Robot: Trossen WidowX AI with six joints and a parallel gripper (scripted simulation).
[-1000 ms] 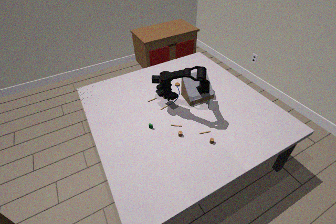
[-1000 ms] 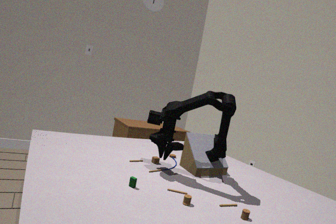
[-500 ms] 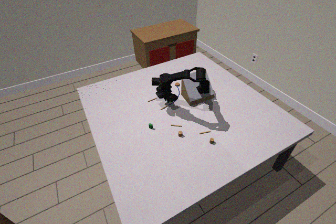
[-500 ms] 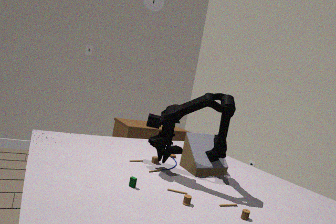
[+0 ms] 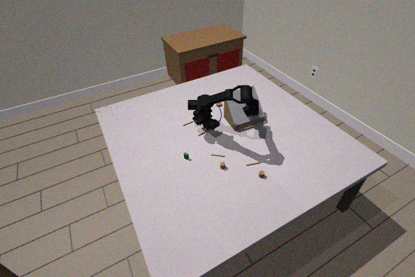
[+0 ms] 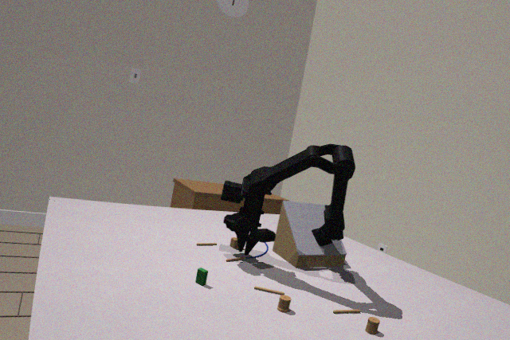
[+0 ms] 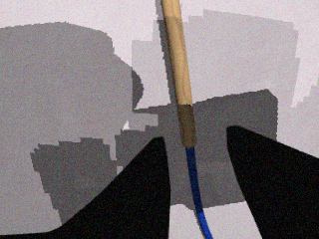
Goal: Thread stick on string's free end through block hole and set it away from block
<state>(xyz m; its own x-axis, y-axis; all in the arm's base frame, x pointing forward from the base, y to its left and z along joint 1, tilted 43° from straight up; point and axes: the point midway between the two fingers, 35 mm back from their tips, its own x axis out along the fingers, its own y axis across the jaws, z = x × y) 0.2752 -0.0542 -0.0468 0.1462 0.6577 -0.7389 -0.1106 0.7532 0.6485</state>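
Now: the wooden block 4 cm behind my gripper tip and 10 cm to the right of it. The rest, counted from my gripper tip: green cube 21 cm ahead, 13 cm to the left; round wooden button 22 cm behind, 18 cm to the right, 1 cm below.
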